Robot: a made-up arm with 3 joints. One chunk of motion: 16 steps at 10 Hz.
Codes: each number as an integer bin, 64 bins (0 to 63) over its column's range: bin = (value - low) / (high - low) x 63, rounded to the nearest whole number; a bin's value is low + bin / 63 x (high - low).
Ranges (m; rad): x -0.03..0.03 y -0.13..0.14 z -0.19..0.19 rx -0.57..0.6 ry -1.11..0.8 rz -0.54..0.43
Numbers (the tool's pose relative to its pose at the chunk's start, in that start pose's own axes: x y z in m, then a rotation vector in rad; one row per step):
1: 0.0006 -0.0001 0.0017 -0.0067 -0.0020 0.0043
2: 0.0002 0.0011 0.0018 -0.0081 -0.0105 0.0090
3: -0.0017 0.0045 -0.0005 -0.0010 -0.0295 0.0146
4: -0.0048 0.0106 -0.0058 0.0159 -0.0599 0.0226
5: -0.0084 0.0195 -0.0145 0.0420 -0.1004 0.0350
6: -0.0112 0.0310 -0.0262 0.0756 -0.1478 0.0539
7: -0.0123 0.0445 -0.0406 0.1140 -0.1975 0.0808
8: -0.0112 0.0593 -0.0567 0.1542 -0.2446 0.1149
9: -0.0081 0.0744 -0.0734 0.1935 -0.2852 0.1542
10: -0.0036 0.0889 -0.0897 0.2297 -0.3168 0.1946
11: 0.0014 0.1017 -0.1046 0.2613 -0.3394 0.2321
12: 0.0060 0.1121 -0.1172 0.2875 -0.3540 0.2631
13: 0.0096 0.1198 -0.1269 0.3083 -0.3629 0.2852
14: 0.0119 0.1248 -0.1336 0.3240 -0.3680 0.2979
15: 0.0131 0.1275 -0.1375 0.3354 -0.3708 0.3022
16: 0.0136 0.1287 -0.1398 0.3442 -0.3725 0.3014
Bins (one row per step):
1: 32 30 32 30 37 35
2: 32 31 32 30 36 36
3: 30 31 31 31 36 36
4: 26 33 31 32 35 37
5: 23 35 29 33 33 37
6: 20 38 27 35 32 39
7: 19 41 25 37 30 40
8: 20 44 22 39 29 43
9: 23 48 19 41 27 45
10: 28 51 17 43 26 48
11: 33 54 14 45 25 50
12: 38 56 12 46 25 52
13: 42 58 10 47 25 54
14: 44 59 9 48 24 54
15: 45 60 9 49 24 55
16: 46 60 8 49 24 55

